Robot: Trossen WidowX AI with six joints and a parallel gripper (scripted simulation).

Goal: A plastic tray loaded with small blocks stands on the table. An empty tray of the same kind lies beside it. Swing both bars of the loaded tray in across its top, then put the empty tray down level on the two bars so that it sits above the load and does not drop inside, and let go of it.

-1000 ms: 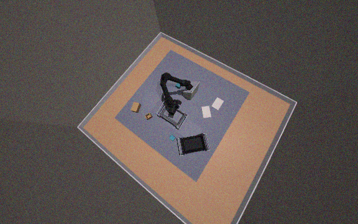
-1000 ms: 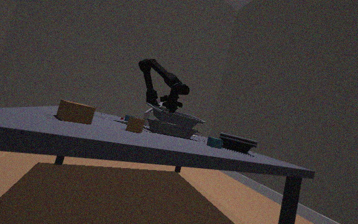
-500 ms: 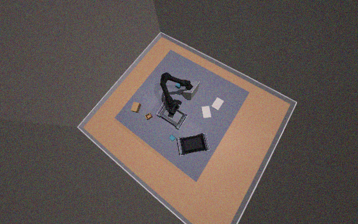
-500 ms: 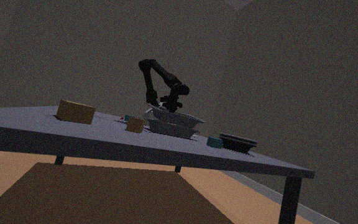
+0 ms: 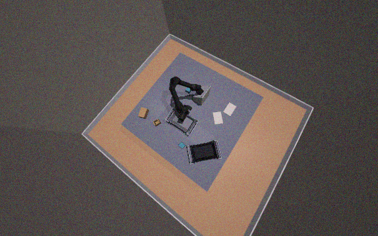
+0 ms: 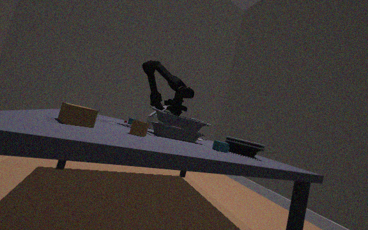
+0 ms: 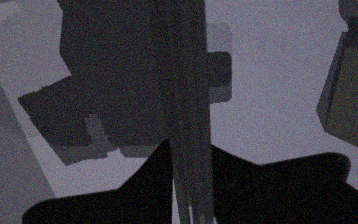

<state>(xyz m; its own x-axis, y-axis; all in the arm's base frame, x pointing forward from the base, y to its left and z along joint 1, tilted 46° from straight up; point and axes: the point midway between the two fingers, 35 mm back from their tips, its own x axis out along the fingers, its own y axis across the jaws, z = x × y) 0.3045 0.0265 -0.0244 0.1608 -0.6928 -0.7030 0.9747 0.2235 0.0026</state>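
The grey tray is 80 mm ahead of my gripper tip, 20 mm above it and 10 mm to the left of it.
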